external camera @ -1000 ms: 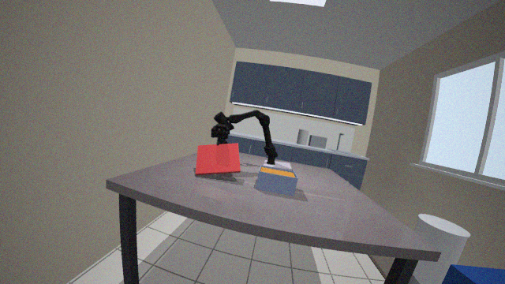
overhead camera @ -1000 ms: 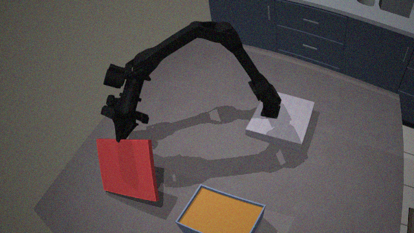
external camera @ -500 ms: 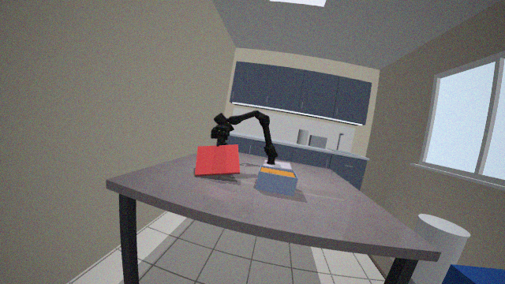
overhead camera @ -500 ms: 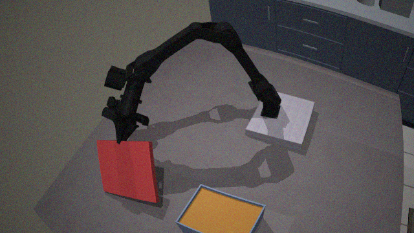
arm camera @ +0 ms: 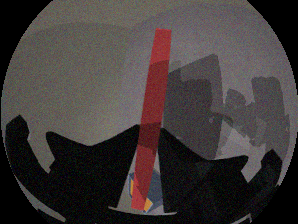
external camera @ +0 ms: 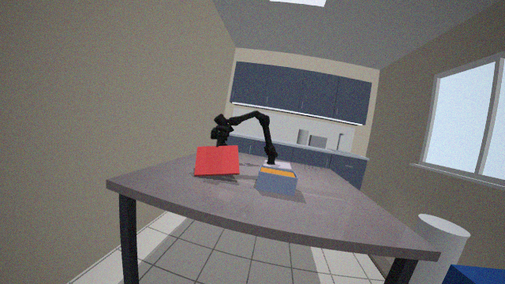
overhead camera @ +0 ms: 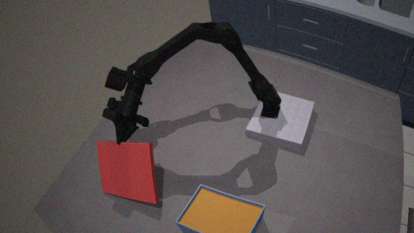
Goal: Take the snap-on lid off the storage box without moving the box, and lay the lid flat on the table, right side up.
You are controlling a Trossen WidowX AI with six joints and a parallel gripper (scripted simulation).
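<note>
Now: gripper tip 60 mm short of the red lid, 60 mm above it and 20 mm to the right of it. Also, from my gripper tip: blue-grey box 360 mm to the left, 100 mm below, 80 mm ahead.
</note>
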